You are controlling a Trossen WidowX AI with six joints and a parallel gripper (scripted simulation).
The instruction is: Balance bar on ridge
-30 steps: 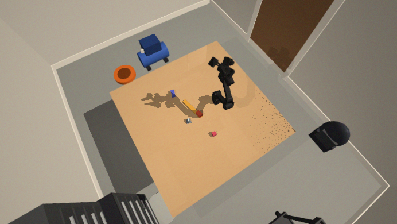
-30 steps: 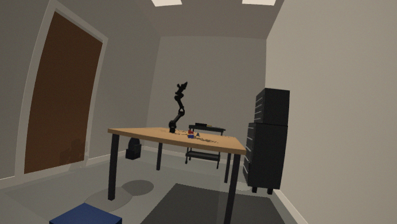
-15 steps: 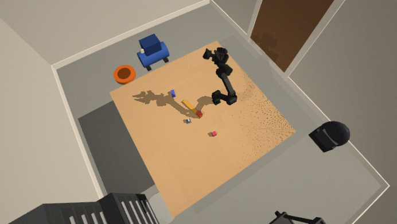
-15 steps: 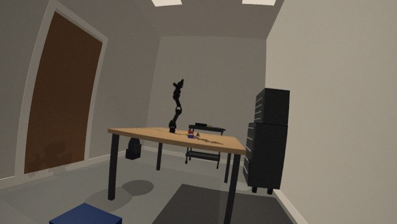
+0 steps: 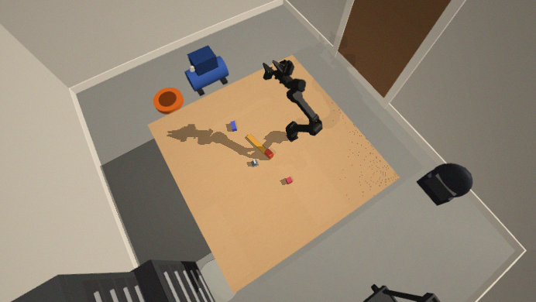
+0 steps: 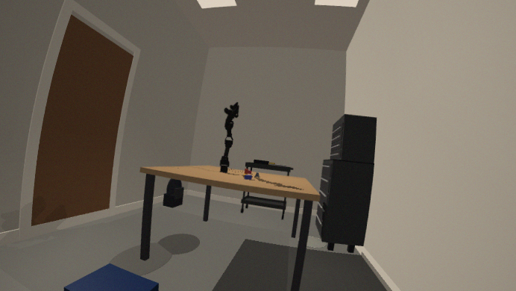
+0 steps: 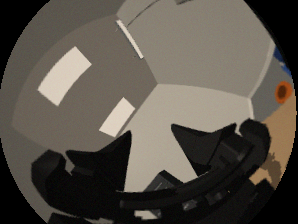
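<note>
My gripper tip is now 220 mm short of the grey ridge piece, 200 mm to the right of it and 620 mm above it. Also, from my gripper tip: small pink cube 100 mm ahead, 430 mm to the left, 640 mm below; then small blue block 210 mm ahead, 130 mm to the right, 640 mm below.
</note>
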